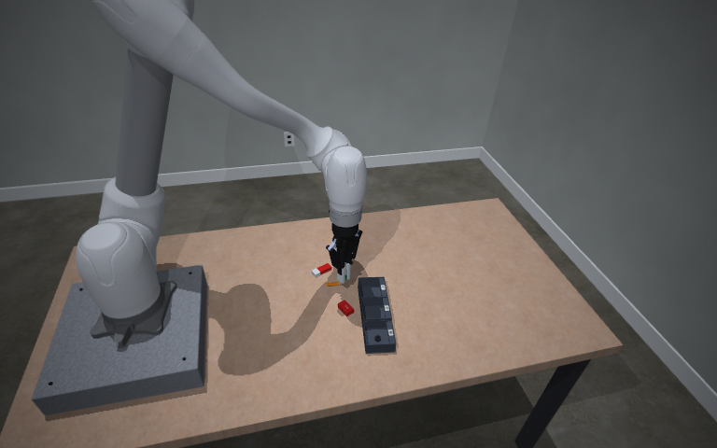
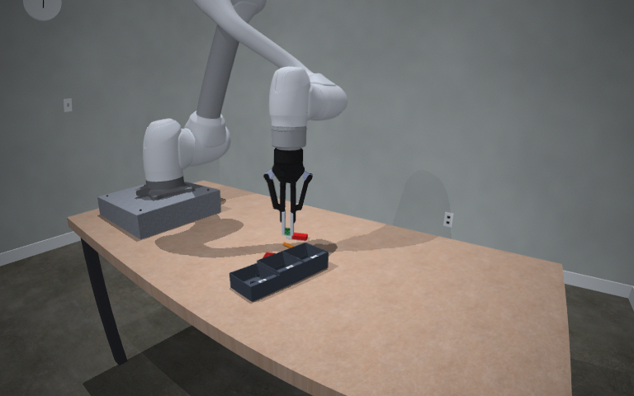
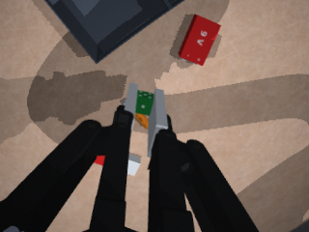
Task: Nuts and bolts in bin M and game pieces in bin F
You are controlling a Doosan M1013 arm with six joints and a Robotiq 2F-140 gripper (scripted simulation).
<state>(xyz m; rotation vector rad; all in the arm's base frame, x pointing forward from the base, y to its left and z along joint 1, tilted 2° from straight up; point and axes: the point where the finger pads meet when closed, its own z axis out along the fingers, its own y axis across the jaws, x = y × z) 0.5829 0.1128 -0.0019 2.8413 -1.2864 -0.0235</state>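
Right now my hand is 9 cm short of the dark three-compartment bin, 11 cm to the left of it and 7 cm above it. From my hand the other things lie so: orange stick 3 cm behind, 3 cm to the left, 9 cm below; red block 6 cm to the right, 9 cm below; green die 3 cm below.
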